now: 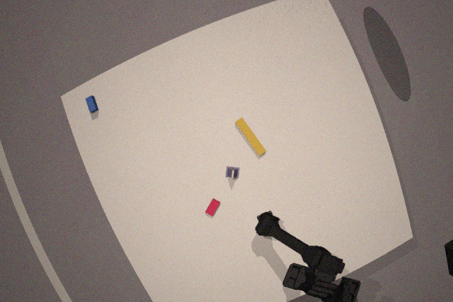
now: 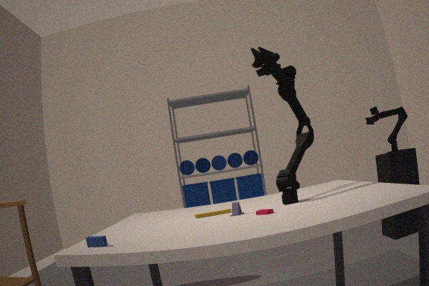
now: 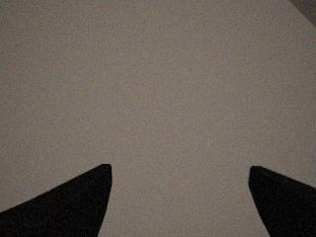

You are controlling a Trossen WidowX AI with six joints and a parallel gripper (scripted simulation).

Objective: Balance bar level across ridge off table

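My gripper tip is 730 mm above the yellow bar and 320 mm short of it. Round my gripper tip: blue block 720 mm below, 710 mm ahead, 570 mm to the left; red block 730 mm below, 250 mm to the left, 110 mm ahead.
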